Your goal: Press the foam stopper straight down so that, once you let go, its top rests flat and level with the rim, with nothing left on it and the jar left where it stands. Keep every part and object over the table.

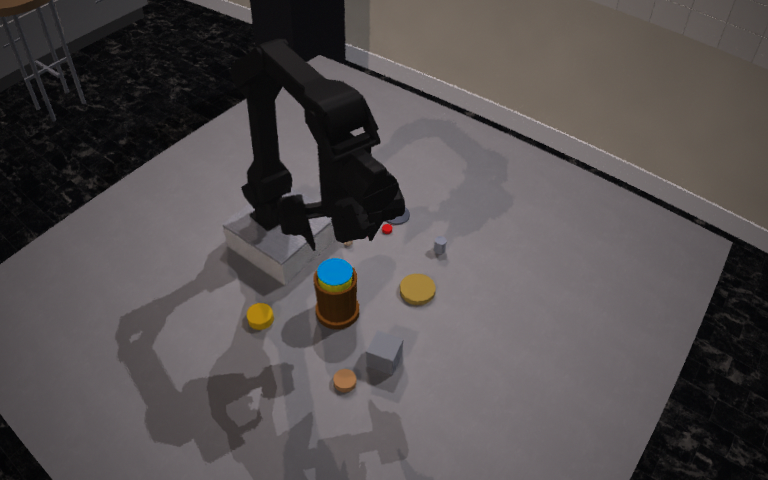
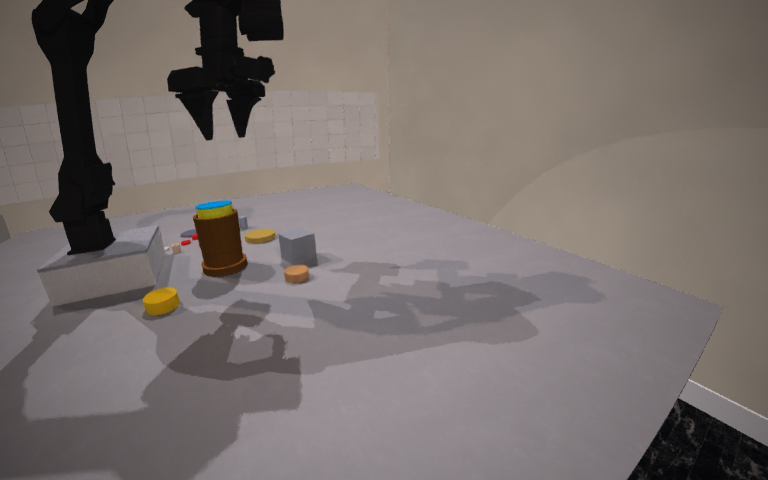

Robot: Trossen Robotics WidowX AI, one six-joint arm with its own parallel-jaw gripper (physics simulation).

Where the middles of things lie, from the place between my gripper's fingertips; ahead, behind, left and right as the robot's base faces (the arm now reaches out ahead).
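I see that my hand is 120 mm above the blue foam stopper (image 1: 334,275), 10 mm to the right of it and 40 mm past it; going by their middles, the stopper is the nearest to my hand of the things named here. Counted from my hand, a grey block (image 2: 297,246) is 210 mm below and 100 mm ahead, while a brown ribbed jar (image 2: 219,238) is 170 mm below, 10 mm to the left and 40 mm behind. A yellow disc (image 2: 160,301) is 220 mm below my hand, 110 mm to the right of it and 130 mm behind it. Going by their middles, the disc is the farthest from my hand of the things named here.
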